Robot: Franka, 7 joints.
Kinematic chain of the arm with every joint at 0, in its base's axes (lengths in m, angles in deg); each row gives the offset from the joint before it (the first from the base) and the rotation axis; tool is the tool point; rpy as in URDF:
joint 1: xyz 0 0 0.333 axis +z
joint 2: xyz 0 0 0 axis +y
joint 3: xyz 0 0 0.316 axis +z
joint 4: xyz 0.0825 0 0 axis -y
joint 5: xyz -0.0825 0 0.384 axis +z
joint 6: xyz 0 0 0 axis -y
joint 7: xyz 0.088 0 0 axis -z
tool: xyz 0 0 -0.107 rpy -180 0 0
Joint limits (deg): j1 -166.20..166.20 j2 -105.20..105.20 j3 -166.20..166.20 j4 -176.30..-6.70 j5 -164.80..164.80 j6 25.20..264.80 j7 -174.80..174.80
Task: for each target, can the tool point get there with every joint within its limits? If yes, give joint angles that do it. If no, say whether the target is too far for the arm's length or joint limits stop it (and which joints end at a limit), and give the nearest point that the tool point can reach.
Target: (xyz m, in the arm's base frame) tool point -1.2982 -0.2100 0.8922
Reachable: no: too far | nearest point -0.7794 -0.1261 0.6687 | short by 0.571 m
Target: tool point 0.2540 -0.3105 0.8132
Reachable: yes | joints 24.61 -27.40 -66.89 -88.07 -103.56 224.53 -49.27
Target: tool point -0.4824 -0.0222 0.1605
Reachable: yes | joints 75.82 -74.92 100.31 -130.33 -85.27 198.40 -89.71
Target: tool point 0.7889 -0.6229 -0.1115
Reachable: no: too far | nearest point 0.6158 -0.4862 -0.0140 | short by 0.241 m
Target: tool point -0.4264 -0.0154 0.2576
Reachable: yes | joints -100.17 -5.11 -79.00 -146.73 8.85 134.30 -99.32
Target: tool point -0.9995 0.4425 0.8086
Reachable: no: too far | nearest point -0.7193 0.3185 0.6753 | short by 0.334 m
